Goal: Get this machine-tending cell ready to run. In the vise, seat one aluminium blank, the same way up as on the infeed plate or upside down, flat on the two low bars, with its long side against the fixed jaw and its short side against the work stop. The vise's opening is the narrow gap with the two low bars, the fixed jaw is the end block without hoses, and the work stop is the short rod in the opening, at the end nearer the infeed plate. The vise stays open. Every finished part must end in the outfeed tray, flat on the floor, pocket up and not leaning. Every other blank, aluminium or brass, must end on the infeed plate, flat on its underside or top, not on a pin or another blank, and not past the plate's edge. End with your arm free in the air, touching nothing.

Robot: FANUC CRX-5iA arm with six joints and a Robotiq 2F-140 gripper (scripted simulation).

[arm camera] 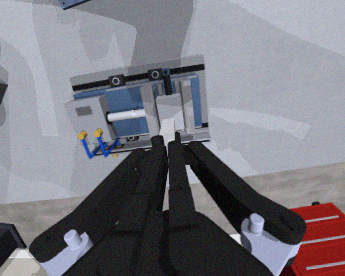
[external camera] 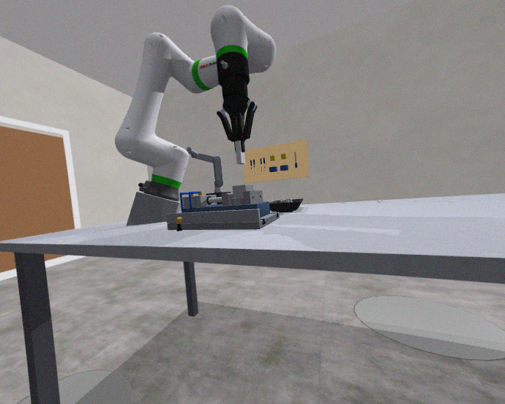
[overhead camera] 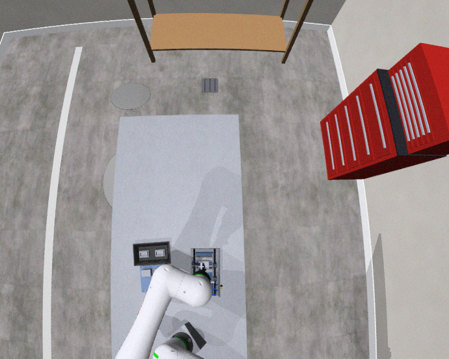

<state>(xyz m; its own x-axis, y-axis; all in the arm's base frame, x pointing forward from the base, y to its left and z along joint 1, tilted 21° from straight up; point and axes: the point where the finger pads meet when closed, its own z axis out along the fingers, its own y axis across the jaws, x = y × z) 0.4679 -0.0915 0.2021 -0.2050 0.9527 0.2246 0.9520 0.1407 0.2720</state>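
My hand is 12 cm above the black work stop rod, 5 cm to the right of it and 1 cm past it. From my hand the other things lie so: blue infeed plate (29 cm to the left, 21 cm below, 18 cm behind); then hose-end block (16 cm behind, 14 cm below, 3 cm to the right); then brass blank (26 cm to the left, 19 cm below, 12 cm behind).
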